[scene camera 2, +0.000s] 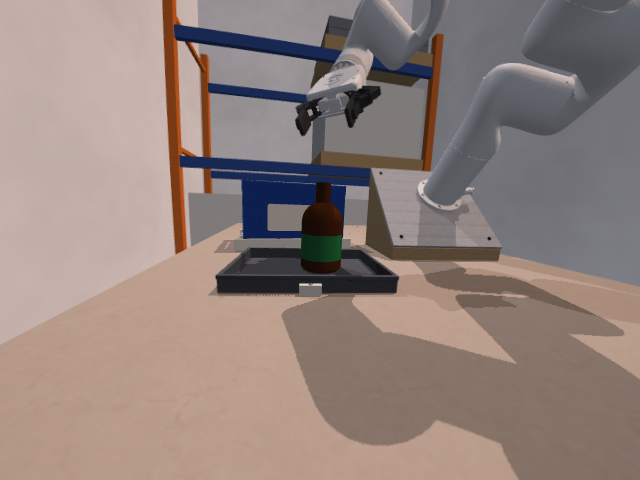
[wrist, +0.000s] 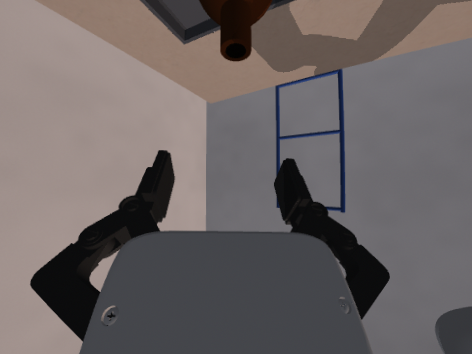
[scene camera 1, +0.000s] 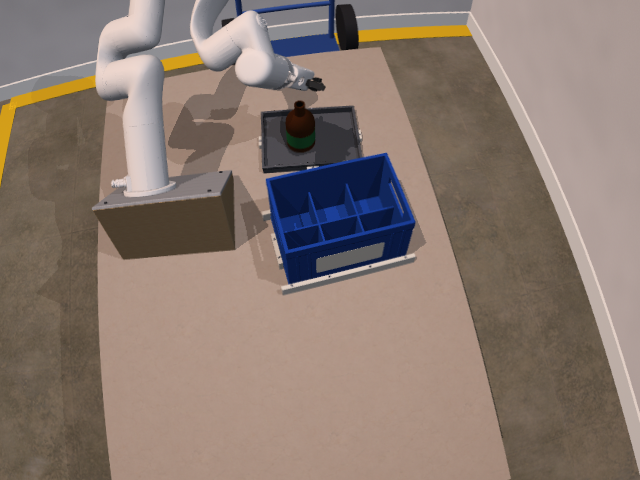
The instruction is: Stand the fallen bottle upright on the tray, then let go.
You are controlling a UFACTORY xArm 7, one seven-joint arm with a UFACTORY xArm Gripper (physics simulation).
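Pixels of known places: gripper, fingertip midpoint: (scene camera 2: 322, 124) (wrist: 227, 168); arm's base, link origin: (scene camera 2: 437, 196) (scene camera 1: 150, 190).
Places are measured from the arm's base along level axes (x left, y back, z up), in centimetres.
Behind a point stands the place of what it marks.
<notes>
A brown bottle (scene camera 1: 300, 125) {x 14.3, y -37.2, z -4.5 cm} (scene camera 2: 321, 222) {x 20.8, y -38.6, z -6.5 cm} with a green label stands upright on the dark tray (scene camera 1: 338, 166) (scene camera 2: 258, 285) {x 26.5, y -48.2, z -14.7 cm}, left of the tray's middle in scene camera 1. In the wrist view the bottle's neck (wrist: 235, 37) {x 16.2, y -37.0, z 0.0 cm} shows at the top, with a corner of the tray (wrist: 186, 36) {x 25.4, y -52.6, z -14.0 cm} beside it. My gripper (scene camera 1: 316, 84) (scene camera 2: 327, 126) {x 16.7, y -38.1, z 10.0 cm} (wrist: 227, 168) {x 16.7, y -38.1, z 10.0 cm} is open and empty. It hangs above the bottle, clear of its mouth, and touches neither the bottle nor the tray.
A blue crate (scene camera 1: 347, 235) {x -12.6, y -43.0, z -14.2 cm} (scene camera 2: 253, 209) {x -2.5, y -51.1, z -5.4 cm} with compartments stands beside the tray, along a white rail (scene camera 1: 348, 273) {x -22.7, y -40.9, z -12.9 cm}. The arm's slanted base (scene camera 1: 170, 227) {x -9.0, y -3.9, z -2.7 cm} (scene camera 2: 439, 235) {x 9.4, y -5.9, z -10.0 cm} is near it. A blue cart (scene camera 1: 305, 46) is behind the table. An orange and blue rack (scene camera 2: 173, 129) stands in the background.
</notes>
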